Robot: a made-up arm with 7 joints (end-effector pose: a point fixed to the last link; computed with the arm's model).
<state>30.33 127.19 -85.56 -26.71 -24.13 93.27 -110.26</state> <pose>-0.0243 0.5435 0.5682 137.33 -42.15 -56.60</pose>
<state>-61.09 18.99 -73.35 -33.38 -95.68 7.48 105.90</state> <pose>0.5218 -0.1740 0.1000 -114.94 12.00 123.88</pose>
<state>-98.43 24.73 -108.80 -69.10 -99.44 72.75 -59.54</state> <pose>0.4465 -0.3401 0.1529 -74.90 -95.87 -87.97</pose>
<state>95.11 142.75 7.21 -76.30 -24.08 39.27 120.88</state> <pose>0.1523 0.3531 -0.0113 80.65 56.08 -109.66</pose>
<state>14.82 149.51 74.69 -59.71 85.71 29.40 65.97</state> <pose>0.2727 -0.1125 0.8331 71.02 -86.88 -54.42</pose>
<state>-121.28 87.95 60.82 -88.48 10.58 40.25 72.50</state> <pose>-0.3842 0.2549 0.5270 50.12 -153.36 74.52</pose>
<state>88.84 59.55 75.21 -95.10 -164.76 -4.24 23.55</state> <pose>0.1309 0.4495 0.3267 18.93 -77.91 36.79</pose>
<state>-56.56 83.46 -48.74 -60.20 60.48 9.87 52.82</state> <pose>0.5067 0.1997 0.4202 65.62 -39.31 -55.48</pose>
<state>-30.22 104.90 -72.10 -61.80 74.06 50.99 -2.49</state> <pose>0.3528 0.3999 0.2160 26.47 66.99 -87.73</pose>
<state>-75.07 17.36 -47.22 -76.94 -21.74 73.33 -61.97</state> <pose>0.3422 -0.4824 0.4165 -106.41 -69.57 68.61</pose>
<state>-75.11 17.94 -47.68 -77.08 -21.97 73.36 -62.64</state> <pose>0.3441 -0.4807 0.4131 -105.59 -70.75 67.48</pose>
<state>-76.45 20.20 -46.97 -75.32 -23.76 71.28 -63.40</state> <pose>0.3678 -0.4644 0.4208 -105.93 -75.46 64.25</pose>
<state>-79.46 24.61 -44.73 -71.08 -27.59 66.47 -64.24</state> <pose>0.4152 -0.4242 0.4480 -106.96 -84.72 58.14</pose>
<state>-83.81 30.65 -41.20 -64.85 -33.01 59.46 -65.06</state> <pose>0.4688 -0.3558 0.4990 -107.02 -97.13 49.85</pose>
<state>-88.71 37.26 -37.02 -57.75 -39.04 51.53 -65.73</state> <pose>0.5059 -0.2663 0.5653 -104.88 -109.97 41.57</pose>
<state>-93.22 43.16 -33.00 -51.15 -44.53 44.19 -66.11</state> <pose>0.5168 -0.1761 0.6273 -101.33 -120.36 35.57</pose>
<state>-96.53 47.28 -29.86 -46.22 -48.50 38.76 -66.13</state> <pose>0.5113 -0.1079 0.6692 -98.45 -126.77 32.59</pose>
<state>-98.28 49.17 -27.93 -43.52 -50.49 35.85 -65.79</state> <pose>0.5042 -0.0730 0.6893 -97.68 -129.31 31.82</pose>
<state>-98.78 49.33 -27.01 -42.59 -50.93 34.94 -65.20</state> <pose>0.5019 -0.0650 0.6946 -98.72 -129.28 32.17</pose>
